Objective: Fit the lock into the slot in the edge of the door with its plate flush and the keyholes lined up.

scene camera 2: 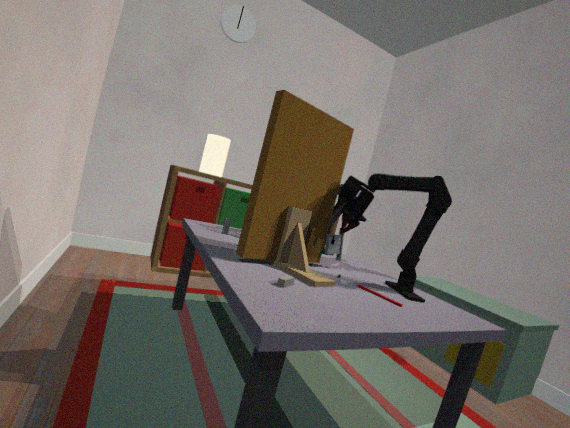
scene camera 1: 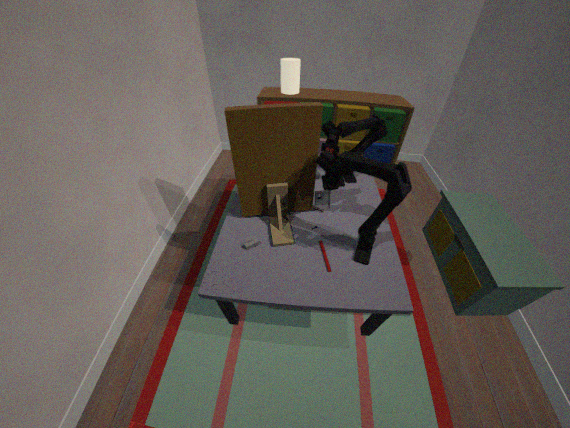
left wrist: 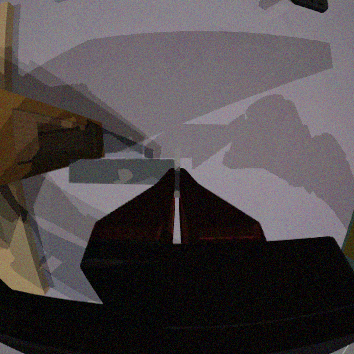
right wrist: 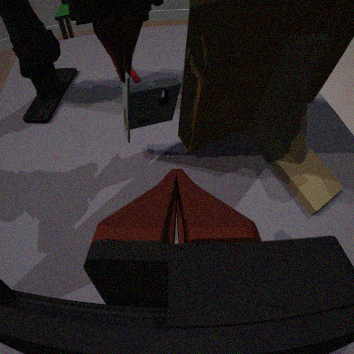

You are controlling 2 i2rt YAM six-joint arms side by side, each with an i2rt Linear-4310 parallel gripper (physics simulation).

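Places are measured from the left arm's base along level axes (x right, y ahead, z up), in centimetres.
Pixels of known places: left gripper, fingertip midpoint: (scene camera 2: 342, 232) (scene camera 1: 329, 189) (left wrist: 176, 176) (right wrist: 124, 80); right gripper, fingertip midpoint: (right wrist: 176, 176); left arm's base at its link origin: (scene camera 2: 403, 292) (scene camera 1: 364, 247) (right wrist: 51, 93); right arm's base at its link origin: (scene camera 1: 348, 174).
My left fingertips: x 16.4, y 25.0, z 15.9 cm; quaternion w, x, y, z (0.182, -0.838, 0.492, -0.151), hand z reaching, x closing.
For each thing: its top centre in the pictures, then the offset to it from my left fingertips. Level surfaces: height alone.
- door at its top centre: (scene camera 2: 318, 111) (scene camera 1: 274, 105) dx -11.9, dy +24.5, dz +42.1 cm
- small grey block at its top centre: (scene camera 2: 287, 277) (scene camera 1: 251, 242) dx -37.7, dy +26.0, dz -13.7 cm
- red rod at its top centre: (scene camera 2: 379, 294) (scene camera 1: 325, 255) dx -28.9, dy -8.2, dz -15.3 cm
- table at its surface level: dz -15.9 cm
The door (scene camera 1: 275, 155) (scene camera 2: 310, 165) (right wrist: 250, 75) stands upright, a brown slab; its narrow edge (left wrist: 90, 140) faces the lock, and its slot is too dark to make out. The grey lock (scene camera 1: 321, 198) (scene camera 2: 333, 244) (left wrist: 120, 171) (right wrist: 152, 105) hangs low beside that edge, its body with the keyhole pointing toward the door and its thin plate upright. A gap shows between lock and door in the right wrist view. My left gripper (left wrist: 176, 176) (right wrist: 124, 80) is shut on the top of the plate. My right gripper (right wrist: 176, 176) is shut and empty, apart from the lock.
A pale wooden stand (scene camera 1: 282, 237) (scene camera 2: 320, 279) (right wrist: 312, 185) props the door. A small grey block (scene camera 1: 251, 244) (scene camera 2: 284, 282) and a red rod (scene camera 1: 325, 256) (scene camera 2: 380, 296) lie on the table (scene camera 1: 260, 285) (scene camera 2: 310, 320). The left arm's base (right wrist: 50, 102) stands beyond the lock.
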